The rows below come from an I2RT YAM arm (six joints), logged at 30 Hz.
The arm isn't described. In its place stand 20 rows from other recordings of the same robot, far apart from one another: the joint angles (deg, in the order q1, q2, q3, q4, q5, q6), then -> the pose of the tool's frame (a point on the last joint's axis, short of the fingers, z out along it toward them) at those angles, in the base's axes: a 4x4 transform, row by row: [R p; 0 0 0 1], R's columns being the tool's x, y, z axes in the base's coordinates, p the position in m.
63.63, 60.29, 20.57, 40.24, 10.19, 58.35 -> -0.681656 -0.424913 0.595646 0.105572; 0.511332 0.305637 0.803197 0.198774; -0.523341 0.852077 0.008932 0.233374; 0 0 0 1
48.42, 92.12, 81.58, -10.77, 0.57, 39.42 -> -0.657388 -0.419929 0.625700 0.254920; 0.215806 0.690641 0.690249 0.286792; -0.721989 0.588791 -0.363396 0.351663; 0 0 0 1
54.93, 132.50, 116.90, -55.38, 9.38, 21.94 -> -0.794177 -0.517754 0.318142 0.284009; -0.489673 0.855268 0.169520 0.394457; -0.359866 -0.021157 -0.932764 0.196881; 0 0 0 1
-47.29, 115.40, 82.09, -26.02, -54.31, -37.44 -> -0.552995 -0.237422 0.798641 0.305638; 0.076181 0.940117 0.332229 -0.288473; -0.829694 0.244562 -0.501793 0.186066; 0 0 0 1
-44.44, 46.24, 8.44, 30.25, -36.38, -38.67 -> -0.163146 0.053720 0.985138 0.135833; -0.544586 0.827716 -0.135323 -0.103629; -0.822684 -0.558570 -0.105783 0.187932; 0 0 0 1
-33.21, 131.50, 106.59, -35.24, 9.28, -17.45 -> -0.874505 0.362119 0.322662 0.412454; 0.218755 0.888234 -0.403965 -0.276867; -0.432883 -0.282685 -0.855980 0.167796; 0 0 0 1
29.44, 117.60, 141.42, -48.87, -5.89, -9.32 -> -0.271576 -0.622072 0.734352 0.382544; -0.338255 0.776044 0.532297 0.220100; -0.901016 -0.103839 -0.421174 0.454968; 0 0 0 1
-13.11, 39.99, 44.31, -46.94, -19.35, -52.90 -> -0.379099 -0.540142 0.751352 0.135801; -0.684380 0.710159 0.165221 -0.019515; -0.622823 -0.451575 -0.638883 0.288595; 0 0 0 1
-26.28, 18.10, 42.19, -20.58, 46.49, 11.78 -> 0.248482 0.922606 0.295050 0.048247; 0.034059 0.296093 -0.954552 -0.052619; -0.968037 0.247238 0.042151 0.356327; 0 0 0 1
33.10, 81.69, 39.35, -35.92, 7.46, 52.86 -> -0.909210 0.340264 0.239911 0.191505; 0.350826 0.936439 0.001411 0.119323; -0.224182 0.085450 -0.970794 0.147053; 0 0 0 1
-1.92, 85.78, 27.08, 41.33, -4.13, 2.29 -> -0.299545 -0.023329 0.953797 0.283562; 0.049918 0.997949 0.040086 -0.006940; -0.952775 0.059619 -0.297766 0.165923; 0 0 0 1
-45.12, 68.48, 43.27, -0.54, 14.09, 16.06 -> -0.061659 0.893937 0.443931 0.183057; 0.442178 0.423214 -0.790802 -0.196108; -0.894805 0.147536 -0.421375 0.261879; 0 0 0 1
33.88, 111.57, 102.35, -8.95, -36.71, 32.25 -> -0.709032 -0.638585 0.299138 0.374955; 0.039183 0.387871 0.920880 0.277402; -0.704087 0.664654 -0.249991 0.347007; 0 0 0 1
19.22, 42.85, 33.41, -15.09, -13.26, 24.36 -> -0.570562 -0.309689 0.760626 0.164274; 0.226256 0.831058 0.508085 0.065919; -0.789473 0.461990 -0.404101 0.266939; 0 0 0 1
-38.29, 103.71, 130.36, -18.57, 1.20, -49.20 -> -0.409197 0.498944 0.763946 0.300252; -0.641207 0.438422 -0.629794 -0.237990; -0.649162 -0.747557 0.140525 0.548900; 0 0 0 1
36.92, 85.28, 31.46, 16.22, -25.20, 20.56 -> -0.742320 -0.590118 0.317366 0.211138; -0.160289 0.616293 0.771032 0.177603; -0.650591 0.521483 -0.552076 0.149466; 0 0 0 1
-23.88, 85.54, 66.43, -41.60, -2.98, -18.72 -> -0.877591 0.104911 0.467791 0.278915; 0.038013 0.987918 -0.150247 -0.121458; -0.477901 -0.114073 -0.870975 0.257641; 0 0 0 1
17.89, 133.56, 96.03, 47.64, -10.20, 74.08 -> -0.404461 -0.289080 0.867666 0.512060; 0.863976 0.190362 0.466163 0.171917; -0.299929 0.938187 0.172764 0.222284; 0 0 0 1
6.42, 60.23, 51.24, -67.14, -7.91, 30.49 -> -0.904173 0.365818 0.220562 0.164885; 0.403993 0.900068 0.163304 0.023483; -0.138781 0.236761 -0.961605 0.257564; 0 0 0 1
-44.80, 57.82, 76.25, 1.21, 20.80, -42.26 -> -0.426064 0.823534 0.374514 0.128678; -0.462882 0.157243 -0.872362 -0.145599; -0.777310 -0.545038 0.314203 0.507381; 0 0 0 1
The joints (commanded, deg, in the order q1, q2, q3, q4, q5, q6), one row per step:
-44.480 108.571 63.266 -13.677 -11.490 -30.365
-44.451 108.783 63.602 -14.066 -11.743 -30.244
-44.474 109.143 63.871 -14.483 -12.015 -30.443
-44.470 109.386 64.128 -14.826 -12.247 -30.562
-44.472 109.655 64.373 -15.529 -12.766 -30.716
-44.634 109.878 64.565 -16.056 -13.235 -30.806
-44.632 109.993 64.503 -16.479 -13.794 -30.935
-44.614 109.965 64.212 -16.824 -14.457 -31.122
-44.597 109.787 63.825 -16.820 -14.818 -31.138
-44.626 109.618 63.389 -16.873 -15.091 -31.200
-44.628 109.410 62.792 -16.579 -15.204 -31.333
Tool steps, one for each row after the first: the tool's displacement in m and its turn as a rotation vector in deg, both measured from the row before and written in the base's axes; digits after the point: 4 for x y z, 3 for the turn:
0.0008 -0.0003 -0.0001 0.401 0.012 0.057
0.0004 -0.0003 -0.0013 0.424 0.238 0.283
0.0005 -0.0003 -0.0006 0.315 0.117 0.221
0.0001 0.0003 -0.0011 0.755 0.231 0.385
-0.0006 -0.0005 -0.0009 0.640 0.125 0.141
-0.0004 0.0009 -0.0013 0.708 0.102 0.378
-0.0009 0.0016 -0.0014 0.753 0.047 0.487
-0.0009 0.0014 -0.0006 0.364 -0.077 0.196
-0.0014 0.0013 -0.0010 0.367 0.065 0.149
-0.0014 0.0014 -0.0012 0.073 0.013 0.164

